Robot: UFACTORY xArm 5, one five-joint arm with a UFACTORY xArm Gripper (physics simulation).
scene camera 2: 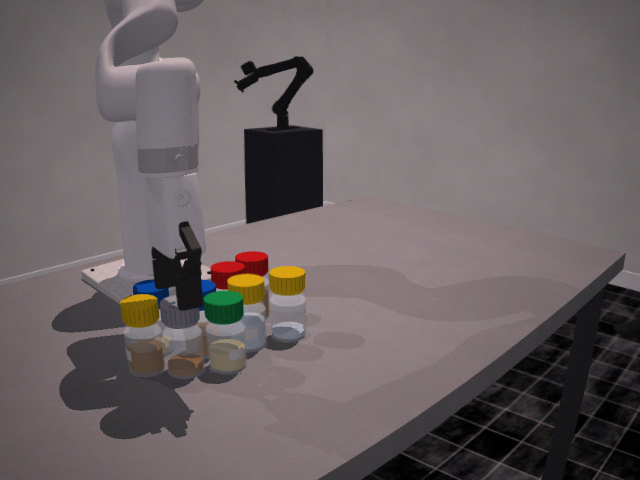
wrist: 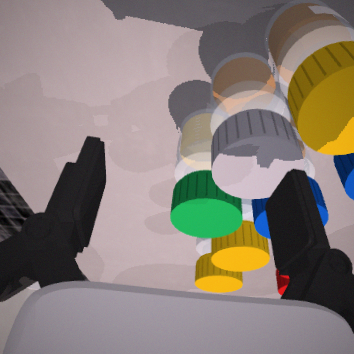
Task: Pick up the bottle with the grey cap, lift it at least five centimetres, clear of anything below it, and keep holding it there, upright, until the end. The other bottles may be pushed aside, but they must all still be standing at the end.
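Pixels of known places: gripper, fingertip midpoint: (scene camera 2: pixel 178 297) (wrist: pixel 193 173); arm's base at its link origin: (scene camera 2: pixel 147 271).
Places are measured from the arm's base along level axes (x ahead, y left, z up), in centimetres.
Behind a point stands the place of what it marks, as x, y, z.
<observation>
The bottle with the grey cap (scene camera 2: pixel 179 318) {41.9, -9.9, 7.4} (wrist: pixel 252 135) {40.6, -11.3, 8.6} stands upright in the front row, between a yellow-capped bottle (scene camera 2: pixel 139 312) {38.7, -14.5, 8.1} (wrist: pixel 322 105) {37.9, -13.8, 8.7} and the green-capped bottle (scene camera 2: pixel 223 308) {43.8, -4.1, 8.3} (wrist: pixel 206 212) {41.5, -3.9, 8.7}. My gripper (scene camera 2: pixel 178 295) {43.4, -10.4, 11.0} (wrist: pixel 193 173) {43.4, -10.4, 11.0} is open and empty, pointing down at the bottles. In the scene view its fingers appear nearly in line, the nearer one overlapping the grey cap. In the wrist view the right finger overlaps the lower right edge of the grey cap, and the green cap shows between the fingers. Contact with the caps cannot be told.
Two blue-capped bottles (scene camera 2: pixel 150 289) {32.7, -10.5, 8.7} (wrist: pixel 320 205) {34.0, -6.4, 8.7} stand behind the front row. Two more yellow-capped bottles (scene camera 2: pixel 287 281) {39.6, 8.6, 8.2} (wrist: pixel 240 252) {37.3, 1.6, 8.7} and two red-capped bottles (scene camera 2: pixel 251 263) {29.9, 8.0, 8.4} stand behind and to the right in the scene view. The arm's base plate (scene camera 2: pixel 98 281) {-0.1, -11.0, -0.1} is behind them on the table (scene camera 2: pixel 413 248) {15.3, 58.2, -1.8}.
</observation>
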